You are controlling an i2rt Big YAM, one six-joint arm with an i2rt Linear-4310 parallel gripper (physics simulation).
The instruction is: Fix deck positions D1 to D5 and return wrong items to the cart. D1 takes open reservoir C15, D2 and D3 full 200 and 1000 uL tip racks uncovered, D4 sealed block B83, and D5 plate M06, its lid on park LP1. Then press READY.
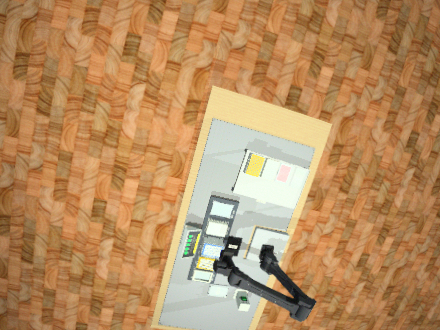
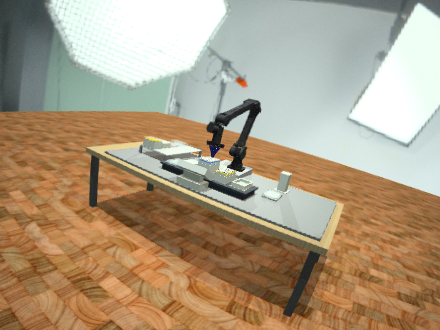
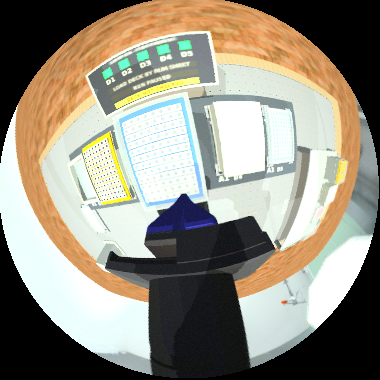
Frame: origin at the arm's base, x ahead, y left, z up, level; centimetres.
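Seen in the pictures: gripper, between the fingertips: (image 1: 221,250) (image 2: 212,157) (image 3: 184,196); arm's base, origin of its link: (image 1: 266,252) (image 2: 236,168).
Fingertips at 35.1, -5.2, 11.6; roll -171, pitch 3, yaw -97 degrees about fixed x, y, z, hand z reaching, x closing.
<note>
Pixels of each thing's top centre, then the offset from my fingertips to it, as dx, dy, dz. "spot": a spot on its surface instead. Level surfaces: height alone.
- blue-edged tip rack, centre of its top: (image 3: 158,158) (image 2: 210,158) (image 1: 213,251) +5.5, +1.1, +0.8
- dark deck, height of its surface: dz -9.8
- yellow-edged tip rack, centre of its top: (image 3: 101,173) (image 2: 225,170) (image 1: 207,264) +6.7, +13.5, -3.3
- pale open reservoir, centre of its top: (image 3: 80,181) (image 2: 242,181) (image 1: 202,276) +7.7, +25.8, -6.7
- white-topped block, centre of its top: (image 3: 244,137) (image 1: 217,229) +4.6, -11.3, -5.0
- pale plate, centre of its top: (image 3: 283,135) (image 1: 222,210) +3.4, -23.6, -8.3
- cart, centre of its top: (image 3: 316,205) (image 1: 272,181) (image 2: 172,147) -25.2, -47.8, -7.9
- yellow rack, centre of its top: (image 3: 342,172) (image 1: 255,166) (image 2: 153,138) -10.0, -56.5, -1.5
- status panel, a spot on its surface: (image 3: 150,67) (image 1: 191,243) spot: +19.2, -0.7, -3.1
- flat pale piece, centre of its top: (image 3: 91,220) (image 2: 272,193) (image 1: 218,291) -7.2, +42.5, -12.7
- upright box, centre of its top: (image 3: 103,267) (image 2: 286,173) (image 1: 244,307) -25.2, +44.9, -1.5
- black labelled box, centre of its top: (image 3: 181,210) (image 1: 233,247) -10.6, +4.6, -13.1
My gripper (image 2: 214,155) (image 3: 184,196) is shut and empty, its blue tips low beside the blue-edged tip rack (image 1: 212,250) (image 2: 209,160) (image 3: 160,150). That rack is uncovered at D3 on the dark deck (image 3: 201,120). A yellow-edged tip rack (image 1: 206,263) (image 2: 225,171) (image 3: 106,167) is uncovered at D2. A pale open reservoir (image 1: 202,275) (image 2: 242,183) (image 3: 85,177) is at D1. A white-topped block (image 1: 217,228) (image 3: 240,137) is at D4. A pale plate (image 1: 222,209) (image 3: 280,135) with a fine grid is at D5. Labels are unreadable.
The cart (image 1: 270,192) (image 2: 177,151) holds a yellow rack (image 1: 255,165) and pale and pink items. The status panel (image 1: 190,243) (image 3: 150,67) shows five green squares. A flat pale piece (image 1: 218,290) (image 2: 273,194) lies near an upright box (image 1: 243,301) (image 2: 284,181). A black labelled box (image 1: 233,246) is beside the deck.
</note>
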